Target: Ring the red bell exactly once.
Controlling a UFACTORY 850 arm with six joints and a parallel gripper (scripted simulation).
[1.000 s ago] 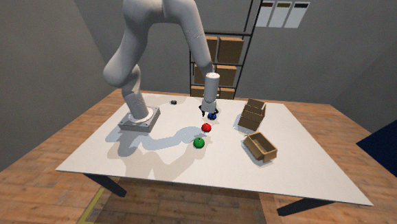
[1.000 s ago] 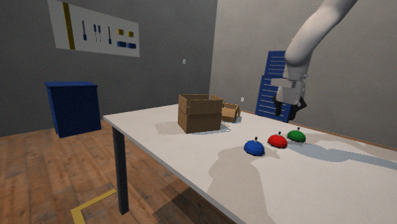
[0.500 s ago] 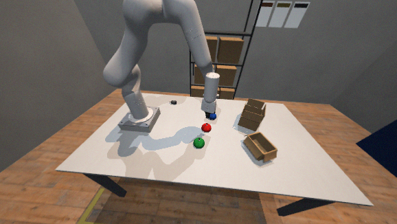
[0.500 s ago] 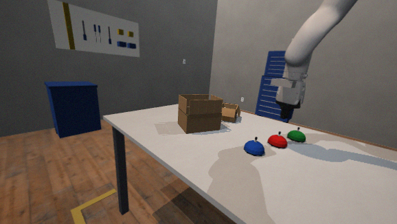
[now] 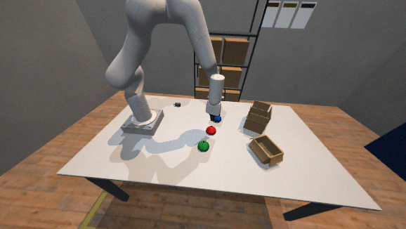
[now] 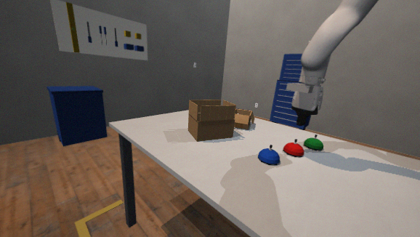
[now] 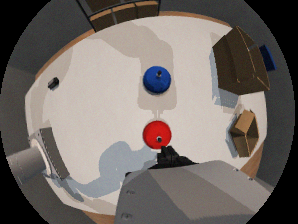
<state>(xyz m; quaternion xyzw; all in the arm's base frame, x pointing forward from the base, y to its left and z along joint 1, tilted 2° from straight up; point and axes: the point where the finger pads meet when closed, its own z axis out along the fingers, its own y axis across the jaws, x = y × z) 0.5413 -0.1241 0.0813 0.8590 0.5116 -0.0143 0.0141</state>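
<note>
Now: the red bell 11 cm below my hand. Round my hand: blue bell: 15 cm to the left, 11 cm below, 8 cm ahead; dark object: 38 cm to the left, 31 cm behind, 14 cm below; green bell: 14 cm to the right, 11 cm below, 8 cm behind.
</note>
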